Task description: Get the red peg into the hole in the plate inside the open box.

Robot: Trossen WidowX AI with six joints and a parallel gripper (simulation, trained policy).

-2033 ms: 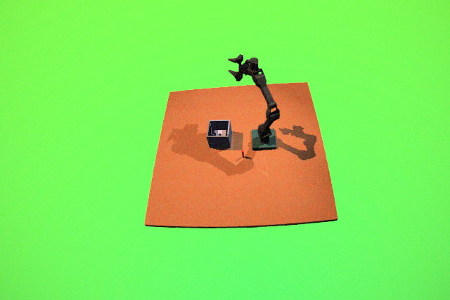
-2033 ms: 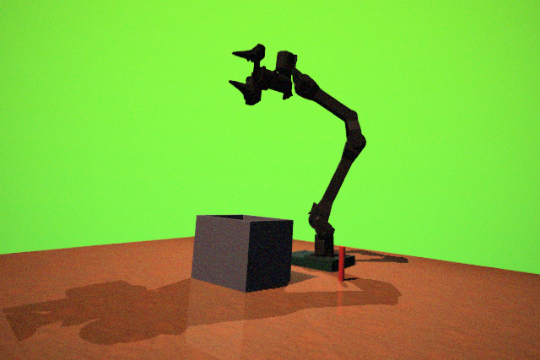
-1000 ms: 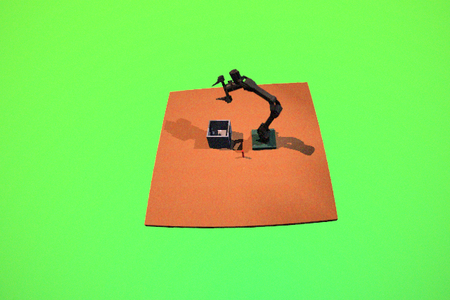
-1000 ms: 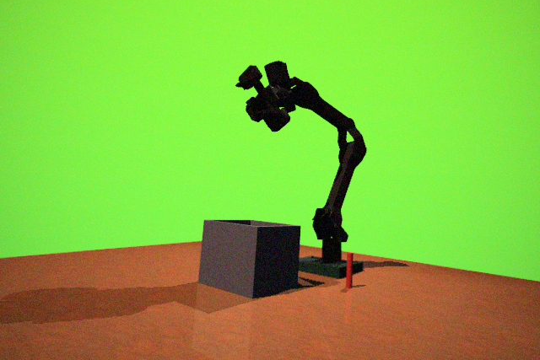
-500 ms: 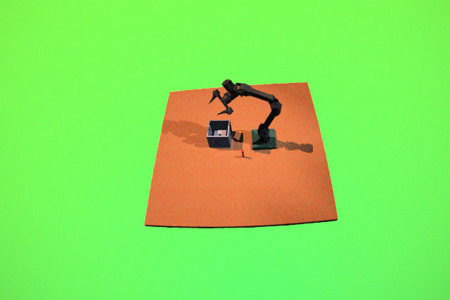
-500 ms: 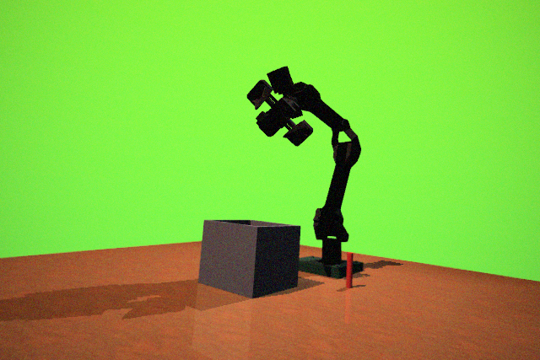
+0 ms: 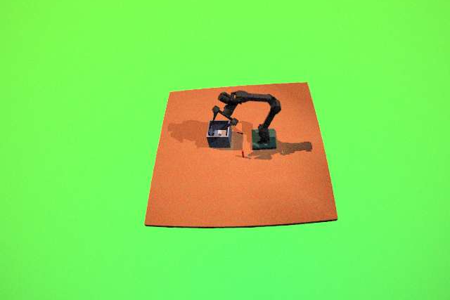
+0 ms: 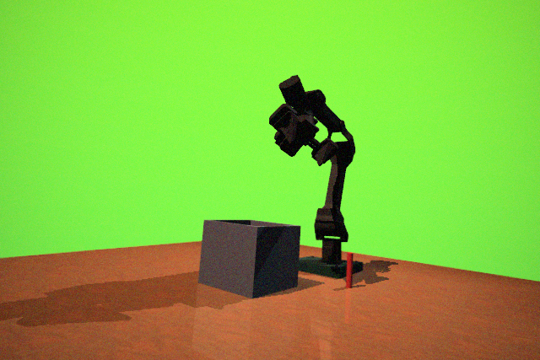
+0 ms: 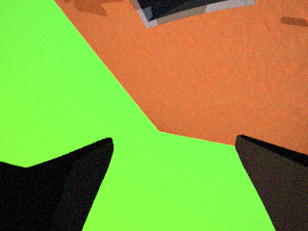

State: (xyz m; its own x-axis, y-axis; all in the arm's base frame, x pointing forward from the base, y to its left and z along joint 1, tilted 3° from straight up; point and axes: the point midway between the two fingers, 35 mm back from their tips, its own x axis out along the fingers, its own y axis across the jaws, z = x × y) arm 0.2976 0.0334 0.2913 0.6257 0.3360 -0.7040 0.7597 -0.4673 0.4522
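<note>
Now: gripper tip 260 mm above the red peg, 140 mm past it and 70 mm to the right of it. The rest, counted from my gripper tip: pale plate (260 mm below, 120 mm to the right, 20 mm ahead).
</note>
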